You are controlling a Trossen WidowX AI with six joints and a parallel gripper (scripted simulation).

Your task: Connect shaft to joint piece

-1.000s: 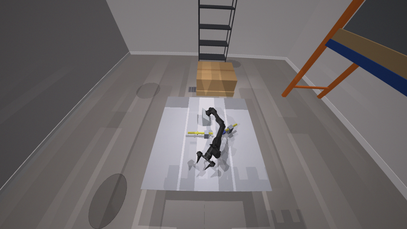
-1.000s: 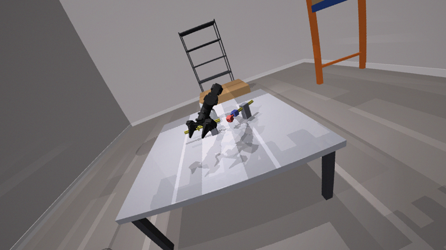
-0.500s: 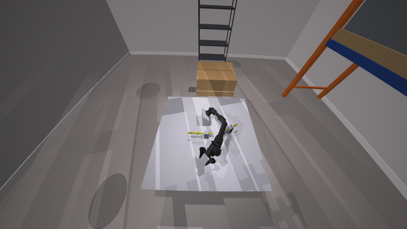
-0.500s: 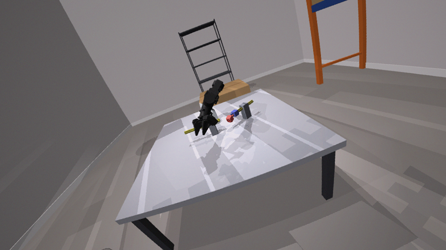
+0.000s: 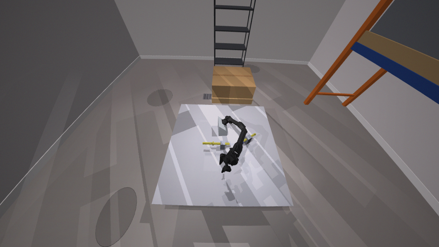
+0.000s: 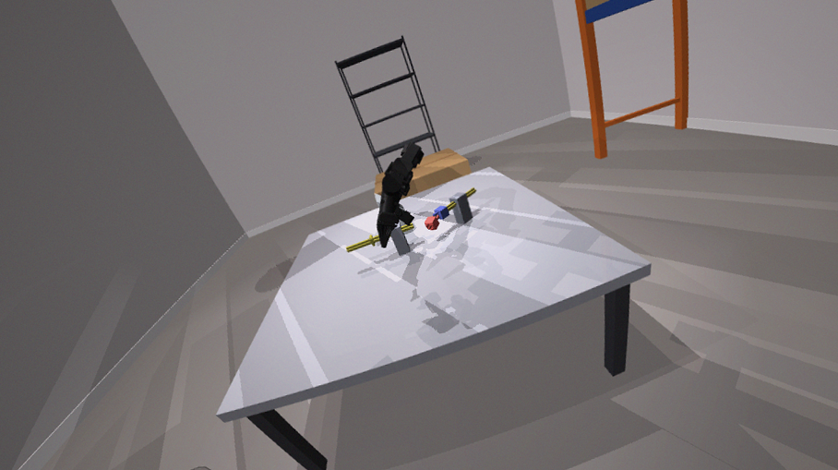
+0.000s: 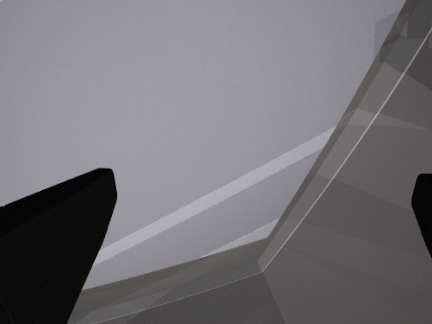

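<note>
The red joint piece is 25 cm behind my gripper tip, 21 cm to the left of it and 10 cm below it.
</note>
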